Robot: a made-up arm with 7 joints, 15 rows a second.
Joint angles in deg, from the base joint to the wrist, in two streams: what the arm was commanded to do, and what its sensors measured. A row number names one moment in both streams.
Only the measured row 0 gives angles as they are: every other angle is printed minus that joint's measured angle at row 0.
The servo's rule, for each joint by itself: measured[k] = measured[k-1] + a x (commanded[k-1-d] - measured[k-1]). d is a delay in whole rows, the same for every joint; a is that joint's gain. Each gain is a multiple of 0.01, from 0.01 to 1. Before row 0 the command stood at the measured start. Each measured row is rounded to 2 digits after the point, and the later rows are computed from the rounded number. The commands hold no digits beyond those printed.
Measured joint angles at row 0: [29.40 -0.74 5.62 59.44 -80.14 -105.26 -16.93]
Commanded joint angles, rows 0 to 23: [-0.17 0.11 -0.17 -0.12 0.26 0.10 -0.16]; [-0.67 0.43 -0.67 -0.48 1.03 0.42 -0.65]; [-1.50 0.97 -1.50 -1.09 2.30 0.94 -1.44]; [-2.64 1.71 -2.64 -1.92 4.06 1.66 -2.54]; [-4.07 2.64 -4.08 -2.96 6.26 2.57 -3.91]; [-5.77 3.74 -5.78 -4.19 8.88 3.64 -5.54]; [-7.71 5.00 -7.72 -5.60 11.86 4.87 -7.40]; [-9.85 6.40 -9.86 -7.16 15.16 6.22 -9.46]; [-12.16 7.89 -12.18 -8.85 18.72 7.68 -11.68]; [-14.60 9.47 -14.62 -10.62 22.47 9.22 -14.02]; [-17.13 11.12 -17.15 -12.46 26.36 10.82 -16.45]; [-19.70 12.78 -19.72 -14.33 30.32 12.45 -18.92]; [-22.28 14.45 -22.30 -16.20 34.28 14.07 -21.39]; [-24.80 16.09 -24.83 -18.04 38.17 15.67 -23.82]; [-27.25 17.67 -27.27 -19.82 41.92 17.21 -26.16]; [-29.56 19.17 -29.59 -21.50 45.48 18.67 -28.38]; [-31.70 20.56 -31.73 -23.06 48.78 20.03 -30.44]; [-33.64 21.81 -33.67 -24.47 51.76 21.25 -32.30]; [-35.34 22.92 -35.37 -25.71 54.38 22.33 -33.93]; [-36.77 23.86 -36.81 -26.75 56.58 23.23 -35.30]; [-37.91 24.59 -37.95 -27.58 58.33 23.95 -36.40]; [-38.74 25.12 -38.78 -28.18 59.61 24.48 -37.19]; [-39.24 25.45 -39.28 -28.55 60.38 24.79 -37.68]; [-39.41 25.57 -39.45 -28.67 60.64 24.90 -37.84]
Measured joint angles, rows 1 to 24: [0.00 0.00 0.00 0.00 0.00 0.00 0.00]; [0.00 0.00 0.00 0.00 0.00 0.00 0.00]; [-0.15 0.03 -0.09 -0.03 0.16 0.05 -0.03]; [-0.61 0.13 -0.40 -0.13 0.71 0.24 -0.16]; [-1.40 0.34 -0.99 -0.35 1.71 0.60 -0.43]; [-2.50 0.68 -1.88 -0.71 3.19 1.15 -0.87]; [-3.90 1.17 -3.07 -1.23 5.12 1.89 -1.51]; [-5.56 1.81 -4.53 -1.91 7.49 2.80 -2.36]; [-7.47 2.61 -6.25 -2.76 10.24 3.88 -3.42]; [-9.59 3.56 -8.20 -3.77 13.34 5.10 -4.69]; [-11.88 4.64 -10.35 -4.94 16.73 6.44 -6.16]; [-14.30 5.85 -12.66 -6.25 20.35 7.89 -7.81]; [-16.82 7.17 -15.08 -7.68 24.14 9.41 -9.62]; [-19.38 8.57 -17.59 -9.21 28.03 10.99 -11.57]; [-21.96 10.04 -20.13 -10.82 31.97 12.59 -13.63]; [-24.49 11.55 -22.67 -12.48 35.88 14.19 -15.77]; [-26.95 13.08 -25.15 -14.17 39.69 15.76 -17.95]; [-29.27 14.60 -27.55 -15.86 43.34 17.27 -20.14]; [-31.43 16.09 -29.81 -17.52 46.77 18.71 -22.30]; [-33.40 17.52 -31.89 -19.12 49.91 20.03 -24.40]; [-35.13 18.87 -33.77 -20.64 52.73 21.23 -26.40]; [-36.59 20.12 -35.41 -22.05 55.16 22.27 -28.27]; [-37.76 21.24 -36.78 -23.32 57.16 23.14 -29.98]; [-38.63 22.21 -37.86 -24.44 58.70 23.84 -31.49]
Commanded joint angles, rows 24 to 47: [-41.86 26.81 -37.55 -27.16 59.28 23.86 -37.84]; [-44.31 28.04 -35.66 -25.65 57.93 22.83 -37.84]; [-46.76 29.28 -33.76 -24.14 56.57 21.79 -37.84]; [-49.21 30.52 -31.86 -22.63 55.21 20.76 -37.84]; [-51.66 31.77 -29.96 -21.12 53.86 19.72 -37.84]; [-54.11 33.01 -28.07 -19.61 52.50 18.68 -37.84]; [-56.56 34.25 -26.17 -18.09 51.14 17.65 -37.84]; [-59.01 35.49 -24.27 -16.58 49.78 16.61 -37.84]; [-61.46 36.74 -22.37 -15.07 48.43 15.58 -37.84]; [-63.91 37.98 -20.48 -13.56 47.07 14.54 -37.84]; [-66.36 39.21 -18.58 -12.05 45.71 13.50 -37.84]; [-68.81 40.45 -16.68 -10.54 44.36 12.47 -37.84]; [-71.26 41.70 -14.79 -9.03 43.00 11.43 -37.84]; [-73.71 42.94 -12.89 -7.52 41.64 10.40 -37.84]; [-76.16 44.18 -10.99 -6.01 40.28 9.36 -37.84]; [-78.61 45.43 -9.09 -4.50 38.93 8.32 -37.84]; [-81.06 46.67 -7.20 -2.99 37.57 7.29 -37.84]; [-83.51 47.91 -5.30 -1.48 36.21 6.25 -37.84]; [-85.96 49.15 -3.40 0.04 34.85 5.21 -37.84]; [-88.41 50.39 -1.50 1.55 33.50 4.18 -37.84]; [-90.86 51.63 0.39 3.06 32.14 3.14 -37.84]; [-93.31 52.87 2.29 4.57 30.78 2.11 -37.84]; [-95.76 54.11 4.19 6.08 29.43 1.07 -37.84]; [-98.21 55.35 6.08 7.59 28.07 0.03 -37.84]
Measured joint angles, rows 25 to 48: [-39.17 23.02 -38.63 -25.39 59.76 24.33 -32.79]; [-39.38 23.66 -39.07 -26.14 60.31 24.63 -33.85]; [-41.59 24.45 -38.25 -26.37 59.66 24.23 -34.69]; [-44.01 25.35 -36.85 -26.20 58.57 23.50 -35.35]; [-46.46 26.33 -35.18 -25.73 57.31 22.61 -35.87]; [-48.91 27.38 -33.39 -25.02 55.99 21.65 -36.28]; [-51.36 28.48 -31.54 -24.12 54.65 20.65 -36.61]; [-53.81 29.61 -29.67 -23.08 53.30 19.63 -36.87]; [-56.26 30.77 -27.78 -21.93 51.94 18.60 -37.07]; [-58.71 31.95 -25.88 -20.70 50.58 17.57 -37.23]; [-61.16 33.15 -23.98 -19.41 49.23 16.54 -37.36]; [-63.61 34.36 -22.09 -18.06 47.87 15.50 -37.46]; [-66.06 35.57 -20.19 -16.68 46.51 14.46 -37.54]; [-68.51 36.79 -18.29 -15.27 45.16 13.43 -37.60]; [-70.96 38.02 -16.40 -13.83 43.80 12.39 -37.65]; [-73.41 39.25 -14.50 -12.38 42.44 11.36 -37.69]; [-75.86 40.48 -12.60 -10.91 41.08 10.32 -37.72]; [-78.31 41.72 -10.70 -9.44 39.73 9.28 -37.75]; [-80.76 42.96 -8.81 -7.96 38.37 8.25 -37.77]; [-83.21 44.20 -6.91 -6.47 37.01 7.21 -37.78]; [-85.66 45.44 -5.01 -4.97 35.65 6.17 -37.79]; [-88.11 46.68 -3.11 -3.47 34.30 5.14 -37.80]; [-90.56 47.92 -1.22 -1.97 32.94 4.10 -37.81]; [-93.01 49.16 0.68 -0.47 31.58 3.07 -37.82]
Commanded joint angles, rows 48 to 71: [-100.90 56.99 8.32 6.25 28.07 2.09 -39.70]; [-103.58 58.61 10.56 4.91 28.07 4.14 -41.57]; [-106.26 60.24 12.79 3.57 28.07 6.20 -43.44]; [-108.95 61.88 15.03 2.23 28.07 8.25 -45.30]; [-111.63 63.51 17.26 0.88 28.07 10.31 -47.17]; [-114.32 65.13 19.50 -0.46 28.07 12.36 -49.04]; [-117.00 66.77 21.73 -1.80 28.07 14.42 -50.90]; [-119.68 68.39 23.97 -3.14 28.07 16.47 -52.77]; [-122.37 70.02 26.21 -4.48 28.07 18.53 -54.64]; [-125.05 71.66 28.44 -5.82 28.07 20.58 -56.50]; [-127.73 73.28 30.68 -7.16 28.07 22.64 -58.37]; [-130.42 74.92 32.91 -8.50 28.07 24.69 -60.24]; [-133.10 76.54 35.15 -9.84 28.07 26.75 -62.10]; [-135.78 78.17 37.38 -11.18 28.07 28.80 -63.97]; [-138.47 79.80 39.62 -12.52 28.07 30.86 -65.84]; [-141.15 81.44 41.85 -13.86 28.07 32.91 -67.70]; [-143.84 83.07 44.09 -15.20 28.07 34.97 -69.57]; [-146.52 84.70 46.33 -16.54 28.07 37.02 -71.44]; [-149.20 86.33 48.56 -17.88 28.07 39.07 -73.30]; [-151.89 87.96 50.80 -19.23 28.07 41.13 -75.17]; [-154.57 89.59 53.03 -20.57 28.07 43.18 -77.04]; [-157.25 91.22 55.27 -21.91 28.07 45.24 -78.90]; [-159.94 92.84 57.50 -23.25 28.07 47.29 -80.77]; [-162.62 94.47 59.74 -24.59 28.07 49.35 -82.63]
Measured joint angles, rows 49 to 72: [-95.46 50.40 2.58 1.04 30.23 2.03 -37.82]; [-97.91 51.64 4.47 2.55 28.87 0.99 -37.82]; [-100.57 52.98 6.55 3.40 28.37 1.56 -38.21]; [-103.25 54.39 8.72 3.75 28.18 2.90 -38.92]; [-105.93 55.85 10.92 3.71 28.11 4.62 -39.87]; [-108.62 57.36 13.14 3.37 28.08 6.51 -41.01]; [-111.30 58.90 15.36 2.80 28.07 8.49 -42.30]; [-113.99 60.46 17.60 2.05 28.07 10.50 -43.72]; [-116.67 62.04 19.83 1.16 28.07 12.54 -45.23]; [-119.35 63.63 22.07 0.17 28.07 14.58 -46.81]; [-122.04 65.23 24.31 -0.90 28.07 16.63 -48.45]; [-124.72 66.84 26.54 -2.03 28.07 18.68 -50.14]; [-127.40 68.45 28.78 -3.21 28.07 20.74 -51.87]; [-130.09 70.07 31.01 -4.43 28.07 22.79 -53.63]; [-132.77 71.69 33.25 -5.67 28.07 24.85 -55.41]; [-135.45 73.31 35.48 -6.94 28.07 26.90 -57.21]; [-138.14 74.93 37.72 -8.22 28.07 28.96 -59.02]; [-140.82 76.56 39.95 -9.52 28.07 31.01 -60.84]; [-143.51 78.19 42.19 -10.83 28.07 33.07 -62.67]; [-146.19 79.82 44.43 -12.14 28.07 35.12 -64.51]; [-148.87 81.45 46.66 -13.46 28.07 37.17 -66.36]; [-151.56 83.08 48.90 -14.79 28.07 39.23 -68.21]; [-154.24 84.71 51.13 -16.12 28.07 41.28 -70.06]; [-156.92 86.34 53.37 -17.45 28.07 43.34 -71.92]
